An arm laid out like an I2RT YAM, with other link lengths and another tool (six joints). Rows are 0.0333 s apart.
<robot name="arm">
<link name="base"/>
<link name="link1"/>
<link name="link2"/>
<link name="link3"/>
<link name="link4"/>
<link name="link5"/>
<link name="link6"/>
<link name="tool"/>
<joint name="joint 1" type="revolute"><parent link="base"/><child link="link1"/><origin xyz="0.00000 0.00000 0.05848" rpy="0.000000 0.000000 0.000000"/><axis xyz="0 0 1"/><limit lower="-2.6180" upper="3.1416"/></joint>
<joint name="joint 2" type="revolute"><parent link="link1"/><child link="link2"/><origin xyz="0.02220 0.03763 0.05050" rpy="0.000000 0.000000 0.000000"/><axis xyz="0 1 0"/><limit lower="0.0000" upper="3.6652"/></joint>
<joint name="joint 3" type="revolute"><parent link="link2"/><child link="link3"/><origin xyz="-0.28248 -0.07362 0.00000" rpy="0.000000 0.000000 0.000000"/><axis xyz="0 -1 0"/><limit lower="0.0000" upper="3.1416"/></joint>
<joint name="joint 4" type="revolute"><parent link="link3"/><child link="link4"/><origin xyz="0.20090 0.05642 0.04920" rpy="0.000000 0.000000 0.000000"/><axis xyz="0 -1 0"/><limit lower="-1.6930" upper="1.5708"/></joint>
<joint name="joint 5" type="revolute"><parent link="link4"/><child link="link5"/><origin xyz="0.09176 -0.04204 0.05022" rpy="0.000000 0.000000 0.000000"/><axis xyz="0 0 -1"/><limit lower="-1.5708" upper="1.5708"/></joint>
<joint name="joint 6" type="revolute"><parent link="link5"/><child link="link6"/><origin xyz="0.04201 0.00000 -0.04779" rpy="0.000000 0.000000 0.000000"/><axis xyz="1 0 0"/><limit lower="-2.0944" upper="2.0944"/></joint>
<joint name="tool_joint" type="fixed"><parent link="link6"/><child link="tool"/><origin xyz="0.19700 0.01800 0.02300" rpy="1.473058 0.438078 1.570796"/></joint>
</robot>
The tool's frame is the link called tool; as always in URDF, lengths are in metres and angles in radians.
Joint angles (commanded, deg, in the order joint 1, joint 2, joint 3, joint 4, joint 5, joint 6), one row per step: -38.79 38.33 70.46 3.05 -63.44 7.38; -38.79 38.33 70.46 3.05 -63.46 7.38; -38.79 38.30 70.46 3.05 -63.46 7.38; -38.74 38.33 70.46 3.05 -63.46 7.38; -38.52 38.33 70.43 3.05 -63.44 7.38; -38.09 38.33 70.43 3.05 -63.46 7.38; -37.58 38.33 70.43 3.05 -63.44 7.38; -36.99 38.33 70.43 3.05 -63.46 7.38; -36.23 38.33 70.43 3.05 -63.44 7.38; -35.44 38.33 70.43 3.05 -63.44 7.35
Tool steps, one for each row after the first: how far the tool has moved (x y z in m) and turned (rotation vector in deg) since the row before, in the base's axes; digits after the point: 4 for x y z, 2 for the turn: 0.0000 0.0001 0.0000 -0.01 0.01 0.02; -0.0002 0.0001 0.0000 -0.02 -0.02 0.00; 0.0001 0.0000 0.0000 0.02 0.02 0.05; -0.0003 0.0006 -0.0001 0.03 0.02 0.20; -0.0008 0.0015 0.0000 -0.01 0.01 0.45; -0.0009 0.0016 0.0000 0.01 -0.01 0.49; -0.0012 0.0020 0.0000 -0.01 0.01 0.61; -0.0015 0.0024 0.0000 0.01 -0.01 0.74; -0.0016 0.0025 0.0000 -0.02 -0.02 0.78
